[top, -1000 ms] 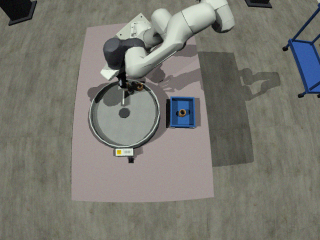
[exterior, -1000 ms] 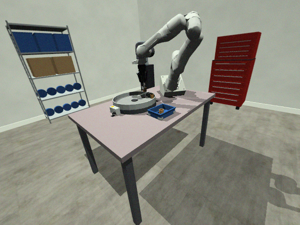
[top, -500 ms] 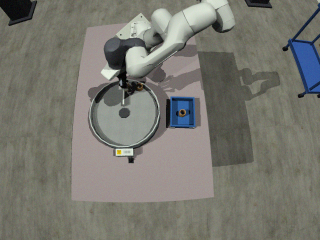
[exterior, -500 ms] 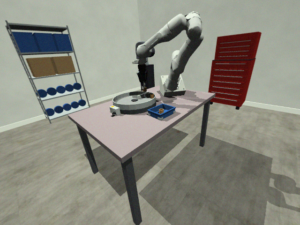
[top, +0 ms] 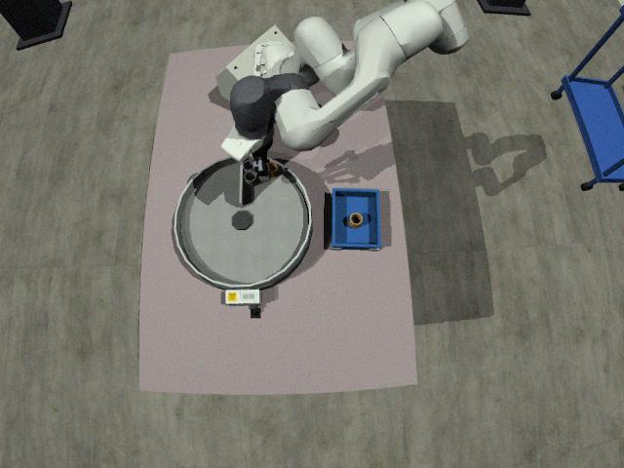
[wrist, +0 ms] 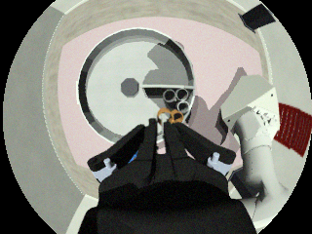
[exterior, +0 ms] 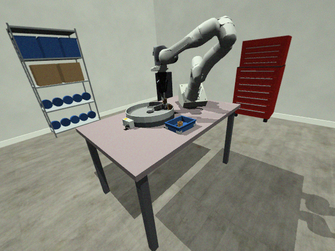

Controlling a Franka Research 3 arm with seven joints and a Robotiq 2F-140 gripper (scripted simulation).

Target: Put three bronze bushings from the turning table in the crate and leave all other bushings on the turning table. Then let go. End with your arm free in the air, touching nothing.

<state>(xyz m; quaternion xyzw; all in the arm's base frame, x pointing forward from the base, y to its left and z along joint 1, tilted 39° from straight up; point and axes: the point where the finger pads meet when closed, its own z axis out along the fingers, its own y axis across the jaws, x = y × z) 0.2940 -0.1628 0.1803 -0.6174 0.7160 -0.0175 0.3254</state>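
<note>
My gripper is now 120 mm short of the blue crate, 260 mm to the right of it and 160 mm above it. From my hand the other things lie so: turning table 90 mm ahead, 90 mm to the right, 130 mm below.
</note>
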